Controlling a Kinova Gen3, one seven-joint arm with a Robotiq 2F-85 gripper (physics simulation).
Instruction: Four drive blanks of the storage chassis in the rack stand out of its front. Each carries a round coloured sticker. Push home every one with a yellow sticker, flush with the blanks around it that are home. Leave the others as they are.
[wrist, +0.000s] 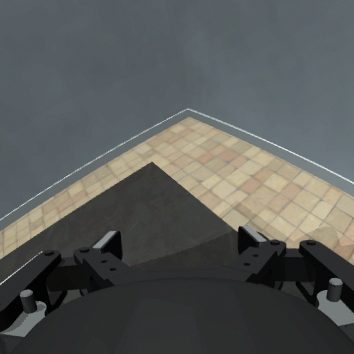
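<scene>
My gripper (179, 242) is open, its two fingers wide apart at the lower part of the wrist view, with no object between them. The rack, the storage chassis, its drive blanks and their coloured stickers do not show in this view, so I cannot tell how the blanks stand or where the gripper is relative to them.
A dark flat surface (150, 210) with a pointed corner lies beyond and below the fingers. Past it is a tiled floor (220, 160) in beige and reddish tones. Grey walls (175, 55) meet in a corner behind, with a thin white line along their foot.
</scene>
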